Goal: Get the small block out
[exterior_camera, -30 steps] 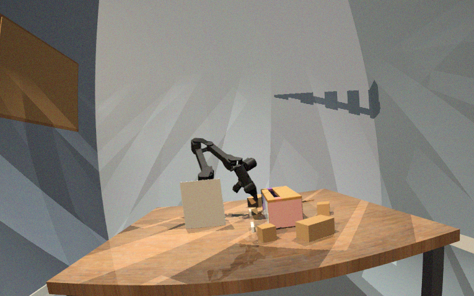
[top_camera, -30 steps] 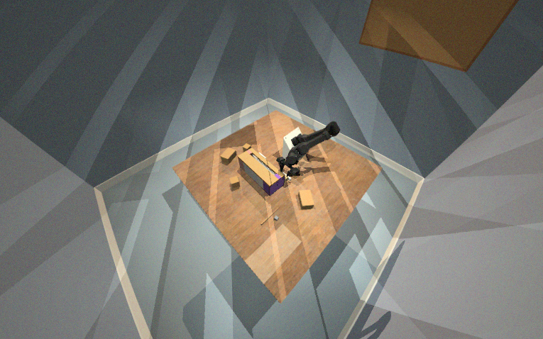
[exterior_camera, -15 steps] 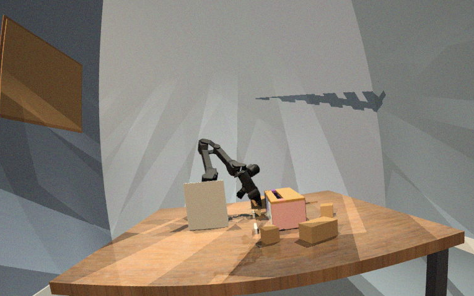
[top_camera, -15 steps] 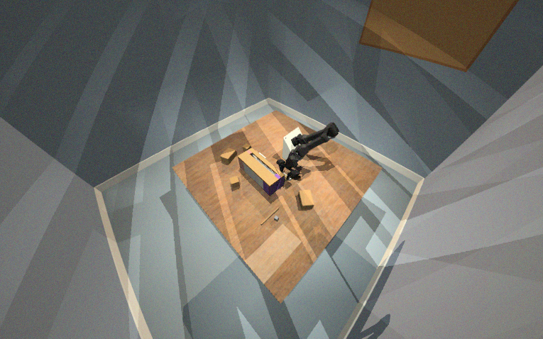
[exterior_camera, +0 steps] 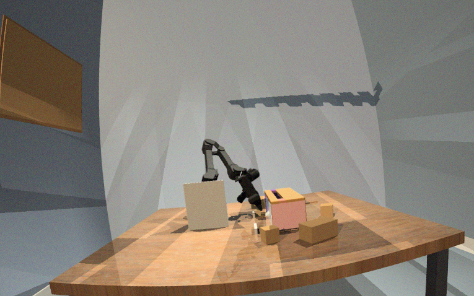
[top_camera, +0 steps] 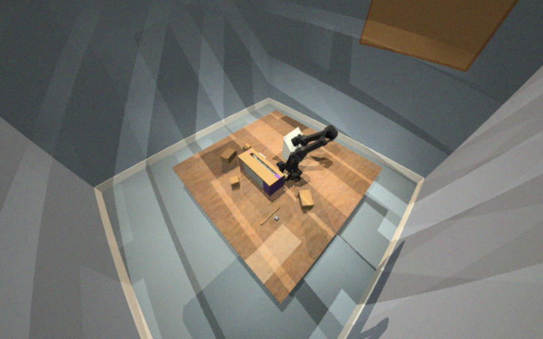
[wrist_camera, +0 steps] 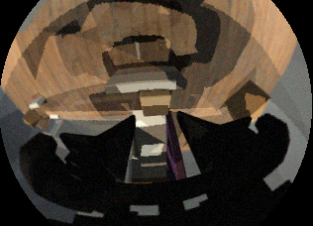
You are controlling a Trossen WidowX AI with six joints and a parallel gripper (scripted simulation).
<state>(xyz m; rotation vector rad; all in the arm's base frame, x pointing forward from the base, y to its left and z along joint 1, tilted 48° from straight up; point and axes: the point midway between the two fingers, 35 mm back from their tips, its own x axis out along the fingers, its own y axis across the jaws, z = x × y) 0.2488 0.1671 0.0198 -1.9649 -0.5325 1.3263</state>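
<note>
Right now the small tan piece is 2 cm behind my gripper tip and 1 cm below it. The rest, counted from my gripper tip: long box (16 cm to the right, 5 cm ahead, 3 cm above); then small grey piece (27 cm ahead, 18 cm to the left, 2 cm below); then thin stick (28 cm ahead, 13 cm to the left, 3 cm below).
</note>
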